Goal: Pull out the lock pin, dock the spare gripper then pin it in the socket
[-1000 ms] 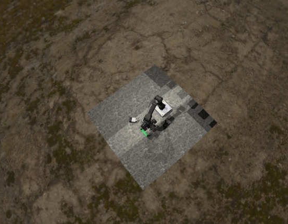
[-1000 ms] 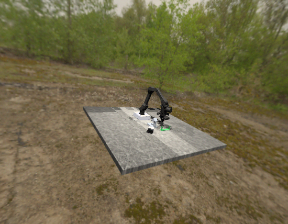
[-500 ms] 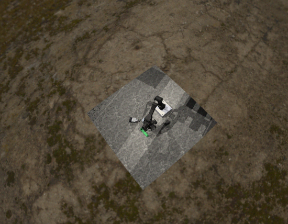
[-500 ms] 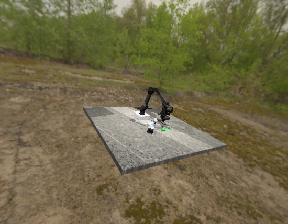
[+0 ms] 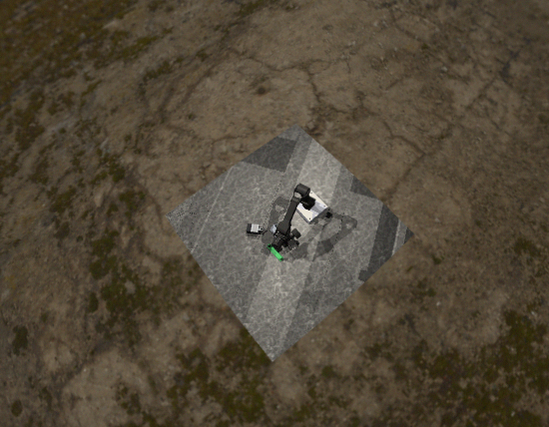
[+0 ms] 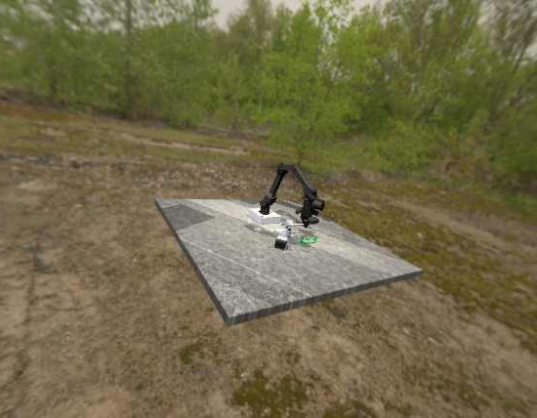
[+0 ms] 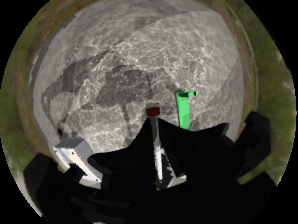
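My gripper tip is 80 mm short of the green mount, 50 mm to the left of it and 40 mm above it. Also, from my gripper tip: spare gripper 260 mm to the right, 60 mm ahead, 40 mm below; then grey mount 140 mm to the right, 30 mm behind, 10 mm below.
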